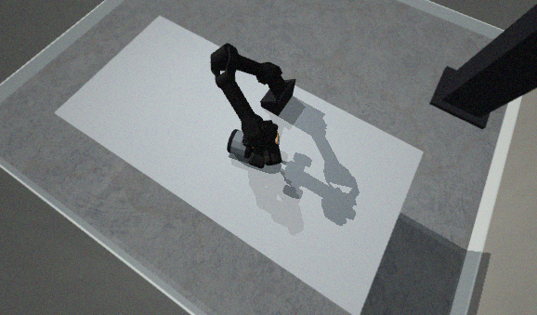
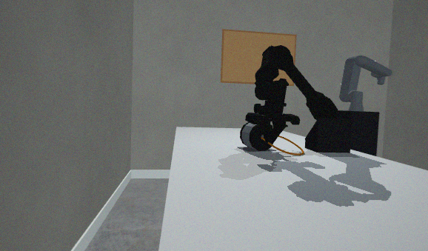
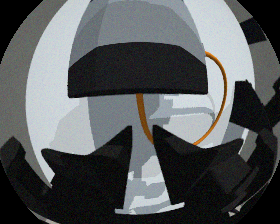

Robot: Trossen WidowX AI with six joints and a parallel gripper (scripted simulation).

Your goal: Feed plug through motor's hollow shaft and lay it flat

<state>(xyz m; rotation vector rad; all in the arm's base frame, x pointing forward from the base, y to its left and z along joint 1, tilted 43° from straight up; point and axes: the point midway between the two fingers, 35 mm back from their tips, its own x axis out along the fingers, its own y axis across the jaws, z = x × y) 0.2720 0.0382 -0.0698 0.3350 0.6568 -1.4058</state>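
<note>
Now: the plug 3 cm ahead of my hand, 11 cm to the right of it and 2 cm below it.
</note>
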